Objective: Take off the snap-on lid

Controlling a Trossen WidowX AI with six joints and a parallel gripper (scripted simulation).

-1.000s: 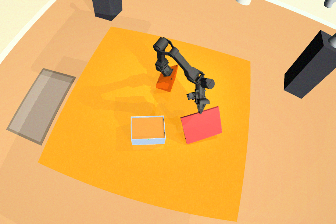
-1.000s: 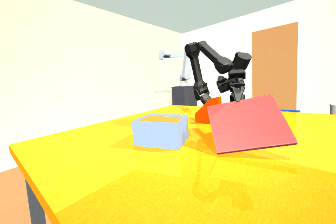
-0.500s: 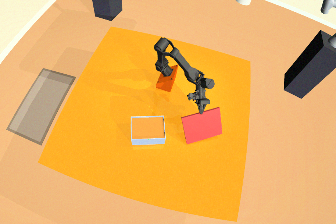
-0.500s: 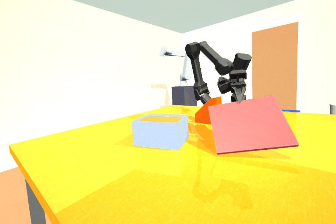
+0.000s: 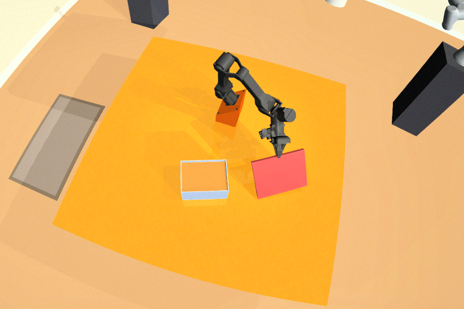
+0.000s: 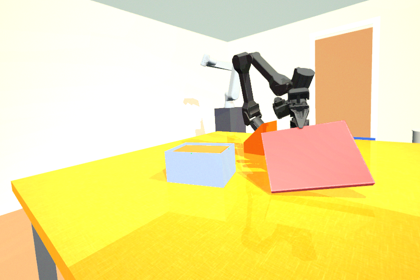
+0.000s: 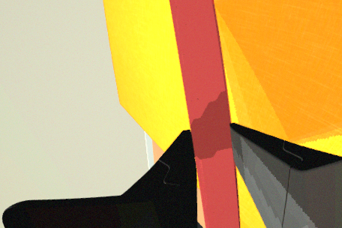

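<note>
My gripper tip is now 60 mm above the red lid, 40 mm to the right of it and 40 mm short of it. The rest, counted from my gripper tip: pale blue storage box: 260 mm to the right, 190 mm ahead, 100 mm below.
</note>
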